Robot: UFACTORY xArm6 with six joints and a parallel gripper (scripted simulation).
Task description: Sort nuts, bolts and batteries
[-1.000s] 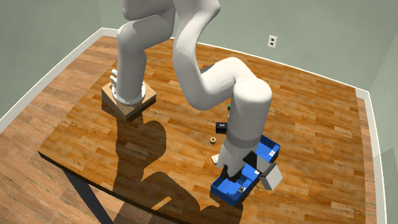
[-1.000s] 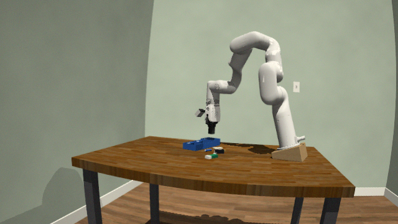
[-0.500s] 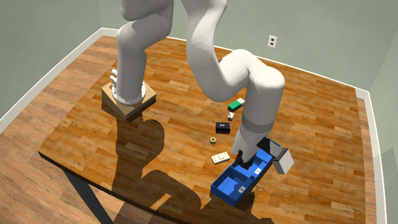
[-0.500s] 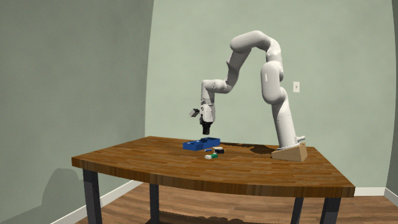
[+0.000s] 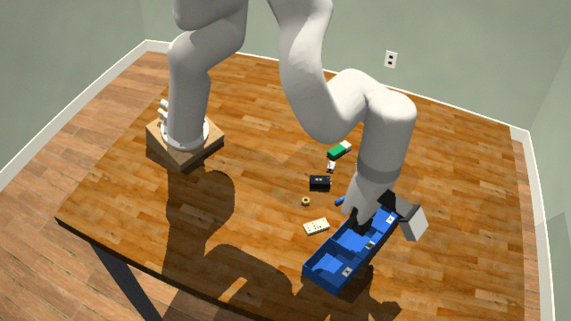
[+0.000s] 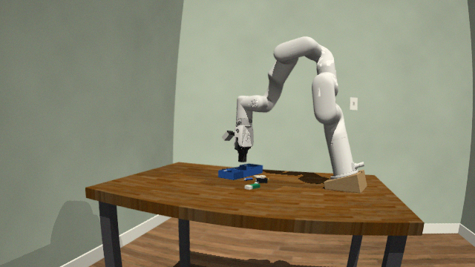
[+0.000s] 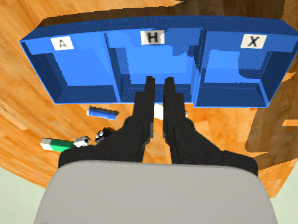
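The blue bin lies 1 cm to the left of my hand and 6 cm below it. From my hand the other things lie so: brass nut 14 cm behind, 6 cm to the left, 8 cm below; then blue battery 7 cm behind, 11 cm to the left, 8 cm below; then white domino 9 cm behind, 1 cm to the left, 8 cm below.
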